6 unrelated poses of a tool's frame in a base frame.
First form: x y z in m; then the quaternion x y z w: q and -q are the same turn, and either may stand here.
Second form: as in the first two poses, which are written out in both.
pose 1, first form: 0.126 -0.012 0.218 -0.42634 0.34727 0.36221 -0.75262
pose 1, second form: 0.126 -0.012 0.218 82.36 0.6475 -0.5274 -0.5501
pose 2, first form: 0.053 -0.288 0.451 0.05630 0.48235 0.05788 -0.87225
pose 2, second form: 0.053 -0.288 0.451 58.56 -0.1151 -0.9863 -0.1183
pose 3, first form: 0.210 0.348 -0.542 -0.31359 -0.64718 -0.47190 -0.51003
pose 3, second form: 0.210 0.348 -0.542 118.67 0.3646 0.7524 0.5486
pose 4, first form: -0.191 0.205 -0.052 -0.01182 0.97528 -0.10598 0.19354
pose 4, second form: -0.191 0.205 -0.052 157.68 -0.0120 0.9941 -0.1080
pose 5, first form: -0.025 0.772 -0.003 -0.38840 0.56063 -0.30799 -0.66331
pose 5, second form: -0.025 0.772 -0.003 96.89 0.5190 -0.7492 0.4116
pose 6, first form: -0.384 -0.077 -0.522 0.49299 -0.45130 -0.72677 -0.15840
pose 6, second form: -0.384 -0.077 -0.522 161.77 -0.4993 0.4571 0.7361
